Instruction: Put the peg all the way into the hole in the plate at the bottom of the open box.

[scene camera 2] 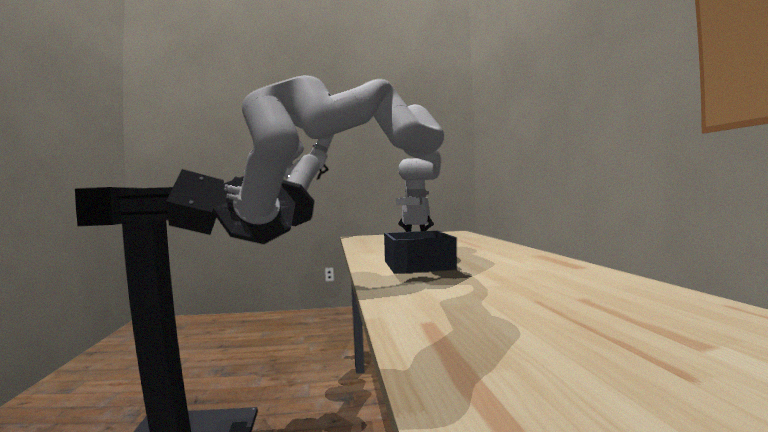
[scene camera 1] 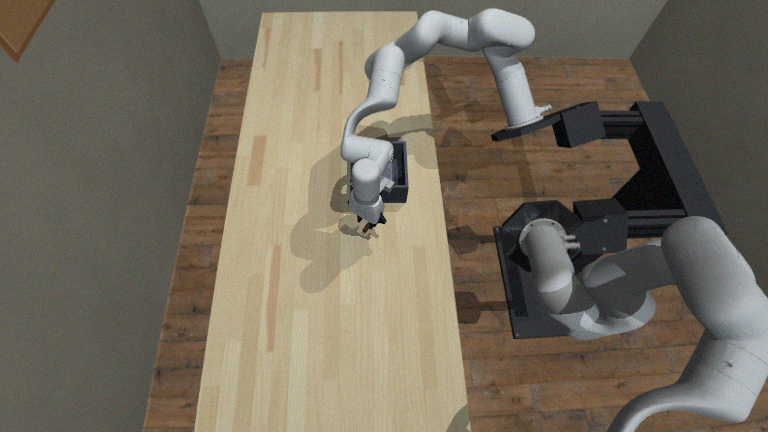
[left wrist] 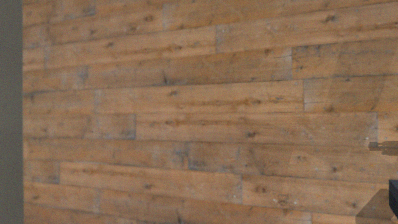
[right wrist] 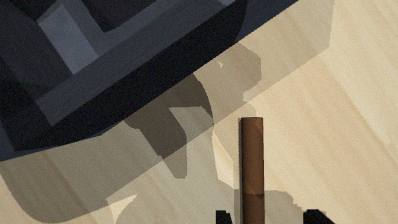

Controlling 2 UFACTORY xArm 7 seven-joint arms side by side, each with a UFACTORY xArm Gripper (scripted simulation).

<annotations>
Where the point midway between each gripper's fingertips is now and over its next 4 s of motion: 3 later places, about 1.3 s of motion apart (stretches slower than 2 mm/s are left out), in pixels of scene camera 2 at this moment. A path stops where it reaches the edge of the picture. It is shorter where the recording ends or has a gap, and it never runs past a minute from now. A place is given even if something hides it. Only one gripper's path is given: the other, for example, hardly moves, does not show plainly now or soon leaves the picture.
The right gripper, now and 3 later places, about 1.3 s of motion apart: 416,243; 415,242; 415,252; 415,230
</annotations>
